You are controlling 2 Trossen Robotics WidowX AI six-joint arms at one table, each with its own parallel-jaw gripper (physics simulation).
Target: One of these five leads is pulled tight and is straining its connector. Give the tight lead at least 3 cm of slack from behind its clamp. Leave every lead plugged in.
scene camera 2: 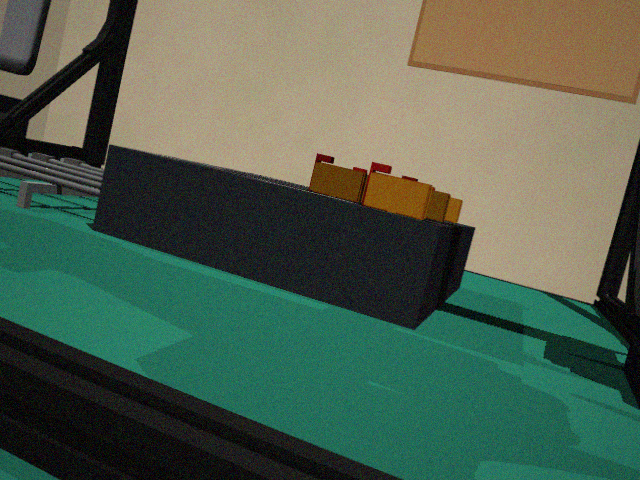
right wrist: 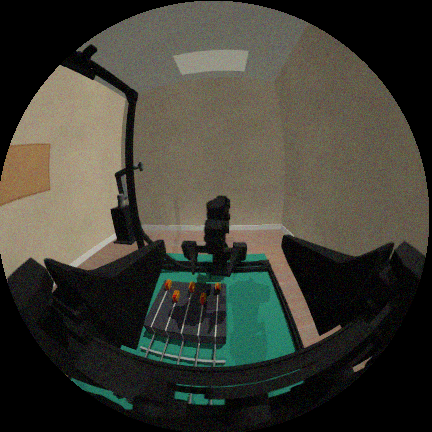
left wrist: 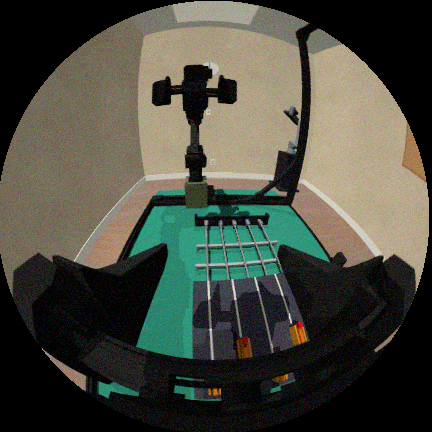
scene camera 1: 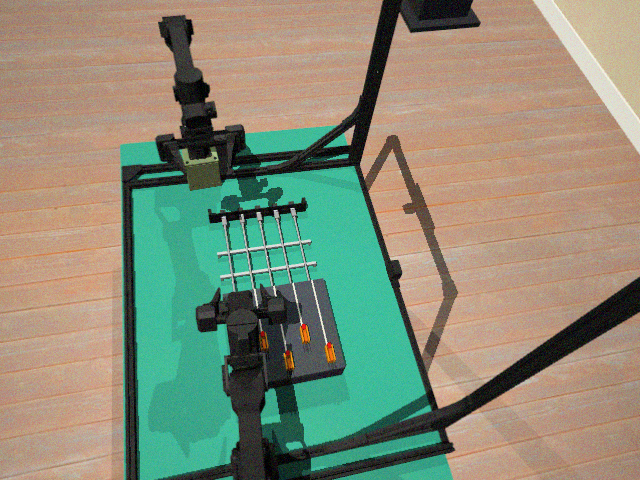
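Seen in the pictures: left gripper, fingertip midpoint: (right wrist: pixel 210 274) (left wrist: pixel 224 250) (scene camera 1: pixel 240 286); right gripper, fingertip midpoint: (right wrist: pixel 224 244) (left wrist: pixel 193 75) (scene camera 1: pixel 208 171); left arm's base at its link origin: (right wrist: pixel 221 266); right arm's base at its link origin: (left wrist: pixel 195 179) (scene camera 1: pixel 198 150).
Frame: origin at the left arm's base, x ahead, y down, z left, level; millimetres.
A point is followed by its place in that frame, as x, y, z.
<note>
Five pale leads (scene camera 1: pixel 318 311) {352, -44, -197} (left wrist: pixel 210 320) {340, -44, 9} (right wrist: pixel 216 320) {370, -44, 15} run from a black connector bar (scene camera 1: pixel 268 210) {711, -6, -100} (left wrist: pixel 228 220) {707, -1, -52} to orange clamps with red tops (scene camera 1: pixel 330 352) {230, -68, -207} (scene camera 2: pixel 397 195) {215, -56, 11} (left wrist: pixel 298 333) {286, -65, -148} (right wrist: pixel 168 285) {245, -62, -198} on a dark block (scene camera 1: pixel 315 361) {220, -44, -170} (scene camera 2: pixel 258 237) (left wrist: pixel 220 325) {330, -44, -9}. All look straight; I cannot tell which is tight. The clamps sit at staggered distances. My left gripper (scene camera 1: pixel 241 291) {352, -238, 0} (left wrist: pixel 224 250) {352, -238, 0} is open above the block and hides part of the leads and one clamp in scene camera 1. My right gripper (scene camera 1: pixel 202 149) (left wrist: pixel 193 75) {534, -425, 45} is open, beyond the connector bar and away from the leads.
Two pale crossbars (scene camera 1: pixel 305 242) {593, 3, -199} (scene camera 1: pixel 312 264) {517, 2, -209} lie across the leads between the connector bar and the block. An olive box (scene camera 1: pixel 204 175) {832, -41, 83} (left wrist: pixel 196 194) {832, -46, 82} shows by the right arm. A black frame (scene camera 1: pixel 129 310) {429, 3, 293} borders the green table, with posts (scene camera 1: pixel 377 72) {888, -367, -409} rising at its side.
</note>
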